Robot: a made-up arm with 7 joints.
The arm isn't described. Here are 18 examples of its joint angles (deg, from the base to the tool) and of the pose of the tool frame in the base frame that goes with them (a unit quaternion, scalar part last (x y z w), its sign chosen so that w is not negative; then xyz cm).
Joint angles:
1: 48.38 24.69 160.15 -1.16 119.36 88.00 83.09
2: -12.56 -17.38 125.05 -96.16 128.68 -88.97 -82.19
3: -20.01 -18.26 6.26 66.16 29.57 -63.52 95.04
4: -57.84 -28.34 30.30 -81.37 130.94 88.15 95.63
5: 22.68 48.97 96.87 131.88 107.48 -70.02 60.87
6: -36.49 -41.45 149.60 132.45 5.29 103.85 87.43
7: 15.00 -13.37 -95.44 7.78 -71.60 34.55 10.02
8: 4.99 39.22 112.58 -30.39 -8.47 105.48 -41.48
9: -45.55 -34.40 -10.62 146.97 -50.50 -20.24 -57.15
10: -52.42 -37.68 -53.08 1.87 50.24 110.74 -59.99
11: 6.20 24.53 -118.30 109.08 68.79 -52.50 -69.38
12: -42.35 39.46 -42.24 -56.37 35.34 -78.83 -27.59
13: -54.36 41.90 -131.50 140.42 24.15 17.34 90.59
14: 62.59 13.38 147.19 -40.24 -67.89 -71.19 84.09
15: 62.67 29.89 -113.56 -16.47 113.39 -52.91 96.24
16: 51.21 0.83 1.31 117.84 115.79 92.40 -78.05
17: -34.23 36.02 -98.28 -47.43 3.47 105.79 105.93
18: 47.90 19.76 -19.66 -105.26 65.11 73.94 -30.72
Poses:
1: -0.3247 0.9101 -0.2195 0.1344 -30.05 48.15 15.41
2: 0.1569 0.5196 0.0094 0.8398 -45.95 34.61 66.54
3: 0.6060 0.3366 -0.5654 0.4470 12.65 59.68 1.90
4: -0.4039 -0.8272 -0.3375 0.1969 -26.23 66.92 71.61
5: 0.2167 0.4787 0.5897 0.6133 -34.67 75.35 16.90
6: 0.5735 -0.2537 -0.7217 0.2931 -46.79 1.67 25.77
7: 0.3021 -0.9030 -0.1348 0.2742 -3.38 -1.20 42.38
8: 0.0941 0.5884 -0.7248 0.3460 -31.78 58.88 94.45
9: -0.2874 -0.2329 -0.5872 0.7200 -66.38 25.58 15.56
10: -0.2900 0.7398 0.4229 0.4356 16.33 19.43 49.97
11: -0.1196 -0.7629 -0.5061 0.3841 7.18 34.98 -2.00
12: 0.2182 -0.8777 0.3354 0.2637 40.31 46.77 83.67
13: -0.4059 -0.0600 0.6877 0.5989 -19.67 65.51 40.53
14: -0.0941 0.9343 0.0802 0.3343 -31.36 49.30 31.00
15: 0.2636 -0.4532 -0.7443 0.4136 20.54 9.86 26.66
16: -0.1093 0.4684 0.8639 0.1494 54.01 71.32 12.34
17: -0.6992 0.1444 -0.6560 0.2449 3.50 24.54 77.59
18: -0.8112 -0.3789 -0.3436 0.2833 -22.46 75.23 50.08
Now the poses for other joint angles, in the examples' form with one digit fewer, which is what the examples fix.
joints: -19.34 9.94 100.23 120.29 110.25 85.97 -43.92
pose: 0.136 -0.278 -0.770 0.558 -48.8 71.0 19.8
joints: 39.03 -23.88 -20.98 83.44 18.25 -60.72 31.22
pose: 0.765 -0.539 -0.237 0.260 67.2 29.6 27.4
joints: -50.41 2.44 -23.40 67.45 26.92 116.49 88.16
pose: -0.424 0.670 -0.012 0.610 -11.2 34.3 20.8
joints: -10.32 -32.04 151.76 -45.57 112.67 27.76 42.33
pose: 0.475 -0.584 0.613 0.240 -39.9 50.9 60.4
